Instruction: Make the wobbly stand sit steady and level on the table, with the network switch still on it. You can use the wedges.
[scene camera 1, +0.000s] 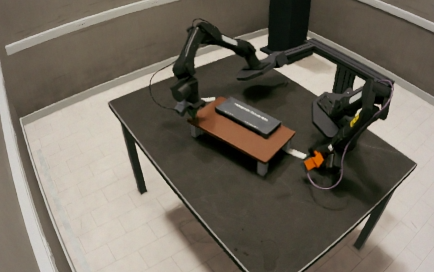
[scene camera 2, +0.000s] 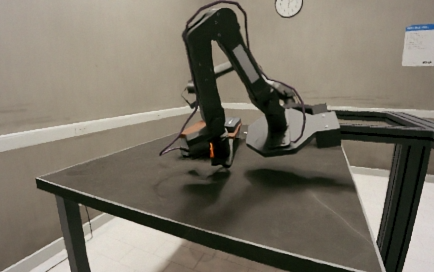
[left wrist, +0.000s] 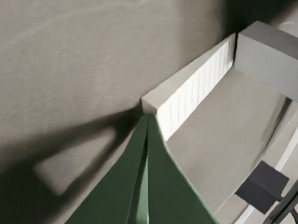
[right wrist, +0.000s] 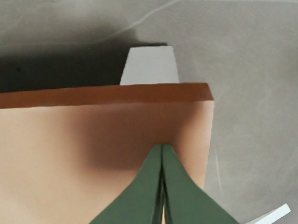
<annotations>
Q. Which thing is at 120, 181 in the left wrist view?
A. My left gripper.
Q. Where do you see a dark network switch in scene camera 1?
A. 254, 120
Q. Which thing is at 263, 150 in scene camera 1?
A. A brown stand.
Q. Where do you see a white wedge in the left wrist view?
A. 172, 101
</annotations>
